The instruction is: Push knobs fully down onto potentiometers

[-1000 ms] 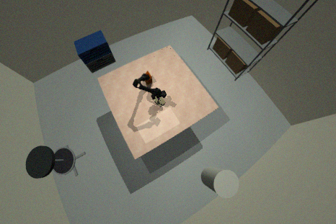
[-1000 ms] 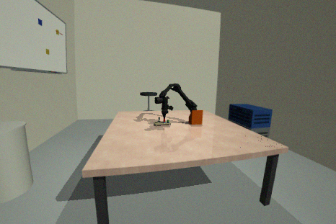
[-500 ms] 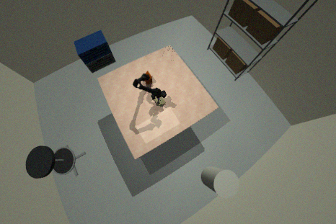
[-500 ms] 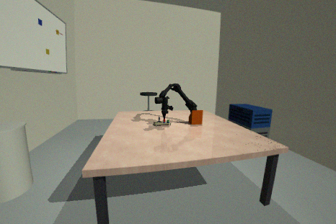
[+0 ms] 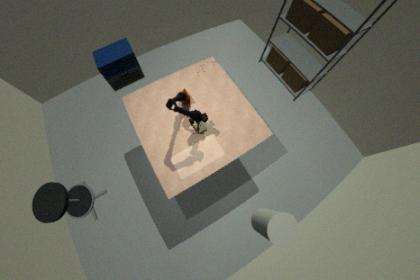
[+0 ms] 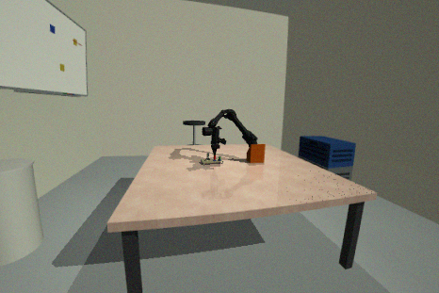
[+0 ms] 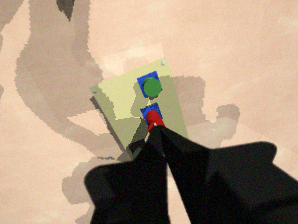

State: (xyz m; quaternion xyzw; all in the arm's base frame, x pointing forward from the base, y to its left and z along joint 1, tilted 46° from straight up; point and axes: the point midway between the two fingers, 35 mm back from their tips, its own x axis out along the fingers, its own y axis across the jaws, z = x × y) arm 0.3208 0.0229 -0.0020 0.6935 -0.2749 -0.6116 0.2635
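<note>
Now: gripper tip 10 mm above the red knob. The rest, counted from my gripper tip: potentiometer: 20 mm below.
</note>
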